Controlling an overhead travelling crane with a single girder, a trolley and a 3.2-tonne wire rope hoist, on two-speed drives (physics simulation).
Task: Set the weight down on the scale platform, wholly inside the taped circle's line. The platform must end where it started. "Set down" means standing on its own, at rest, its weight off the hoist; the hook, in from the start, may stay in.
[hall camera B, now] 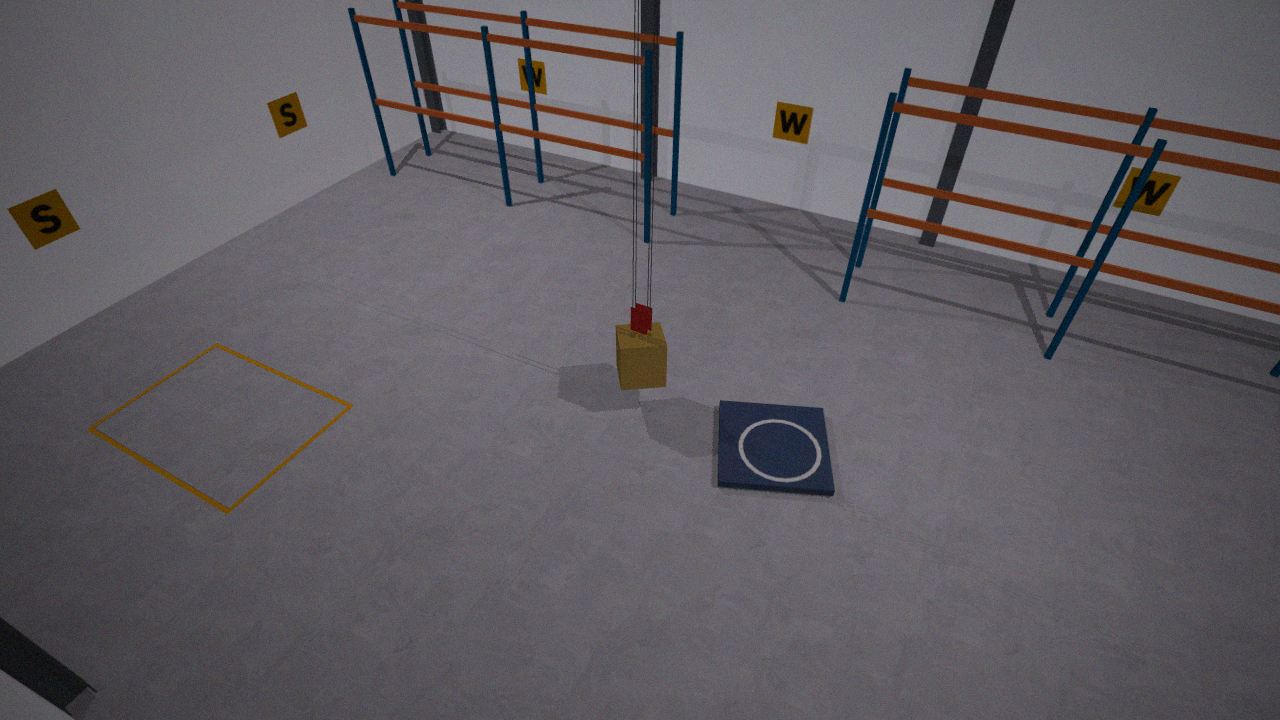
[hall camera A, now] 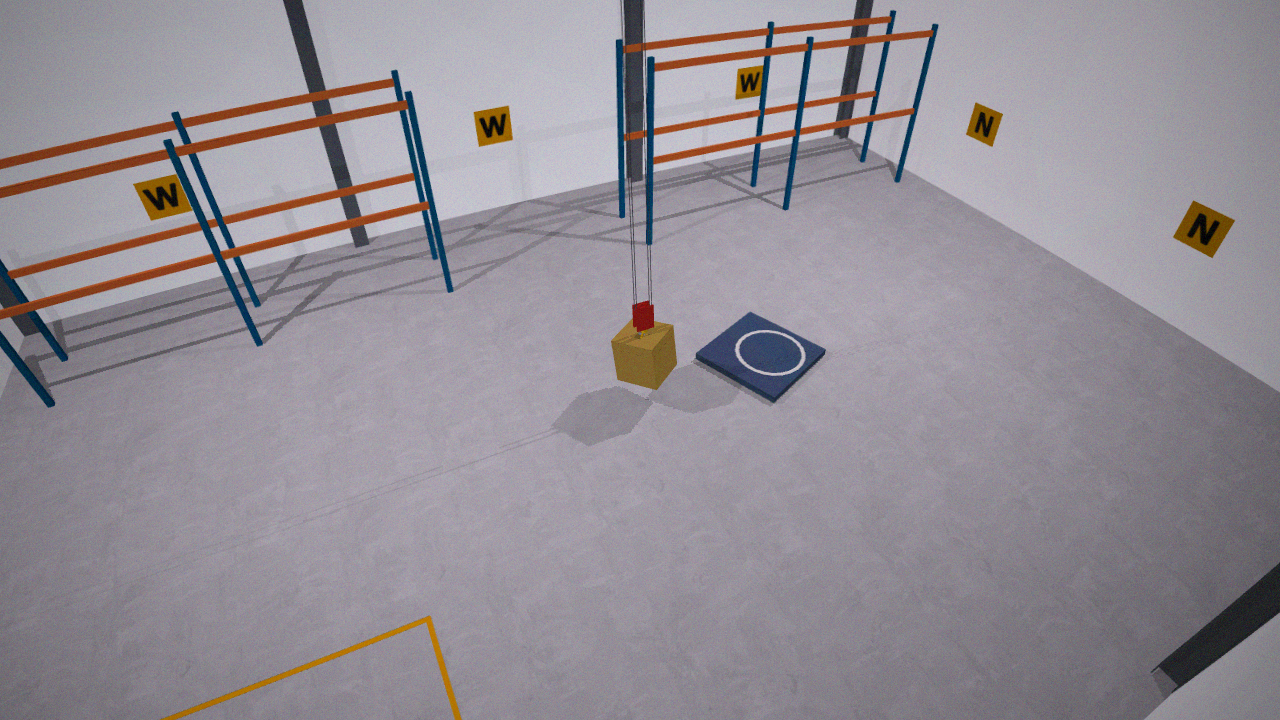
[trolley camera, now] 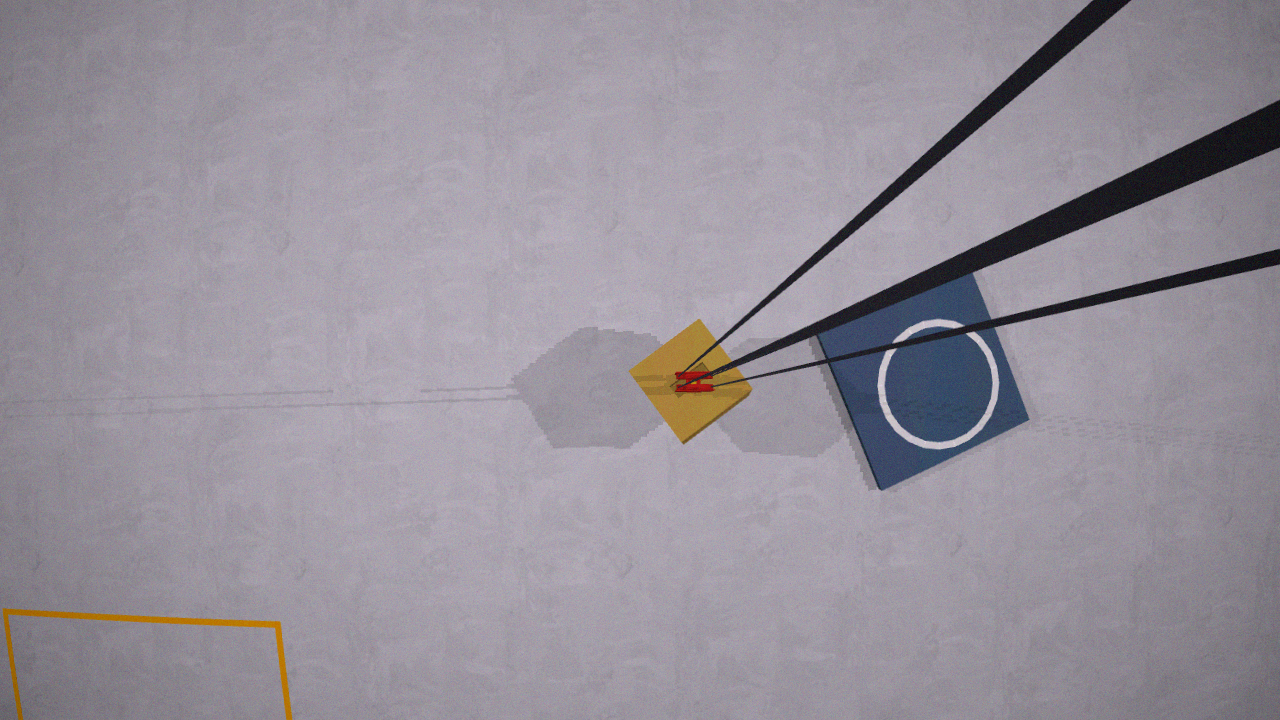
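The yellow weight point(hall camera A: 644, 362) point(hall camera B: 641, 362) point(trolley camera: 693, 420) hangs upright above the floor, with its shadows apart from its base in the hall views. My red hook block point(hall camera A: 642, 316) point(hall camera B: 640, 318) point(trolley camera: 694, 382) is directly over it, with the hook in the weight's top eye; the hook's tip is too small to make out. The blue scale platform point(hall camera A: 714, 354) point(hall camera B: 727, 474) point(trolley camera: 859, 394) lies flat on the floor, right of the weight in all three views. Its white taped circle point(hall camera A: 736, 351) point(hall camera B: 741, 445) point(trolley camera: 881, 385) has no weight over it. Ropes cross part of the platform in the trolley view.
Blue and orange racks point(hall camera A: 649, 179) point(hall camera B: 647, 179) stand along the W wall, with another rack point(hall camera A: 432, 214) point(hall camera B: 856, 223) farther along it. A yellow floor outline point(hall camera A: 295, 668) point(hall camera B: 161, 469) point(trolley camera: 143, 617) lies away from the platform.
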